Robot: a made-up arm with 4 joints.
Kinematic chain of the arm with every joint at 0, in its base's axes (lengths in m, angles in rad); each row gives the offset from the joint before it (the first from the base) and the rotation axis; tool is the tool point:
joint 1: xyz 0 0 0.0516 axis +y
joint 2: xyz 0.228 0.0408 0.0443 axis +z
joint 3: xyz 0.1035 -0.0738 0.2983 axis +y
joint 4: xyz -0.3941 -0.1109 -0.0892 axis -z
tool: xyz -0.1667 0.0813 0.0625
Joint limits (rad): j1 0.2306..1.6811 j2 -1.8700..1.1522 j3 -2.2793..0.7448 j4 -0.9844..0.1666
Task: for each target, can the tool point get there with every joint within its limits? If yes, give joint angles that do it. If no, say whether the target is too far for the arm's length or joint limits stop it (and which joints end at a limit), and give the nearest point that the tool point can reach.
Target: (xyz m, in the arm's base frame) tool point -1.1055 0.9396 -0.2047
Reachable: no: too far | nearest point -0.2106 0.3359 -0.4241 | short by 1.102 m
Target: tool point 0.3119 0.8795 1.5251
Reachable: no: too far | nearest point 0.2572 0.4312 0.7207 | short by 0.923 m
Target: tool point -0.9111 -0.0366 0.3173
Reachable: no: joint limits stop it (at a limit: joint 1, joint 4) | nearest point -0.2321 0.0070 0.3110 | short by 0.680 m
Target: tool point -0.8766 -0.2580 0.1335
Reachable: no: joint limits stop it (at a limit: joint 1) | nearest point -0.2402 -0.1731 0.0021 | short by 0.655 m
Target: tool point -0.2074 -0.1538 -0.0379
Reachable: yes | joints 1.2613 -1.2997 -1.5746 -0.8166
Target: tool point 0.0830 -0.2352 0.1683
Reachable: yes | joints 1.2721 0.4797 -0.3738 0.0242
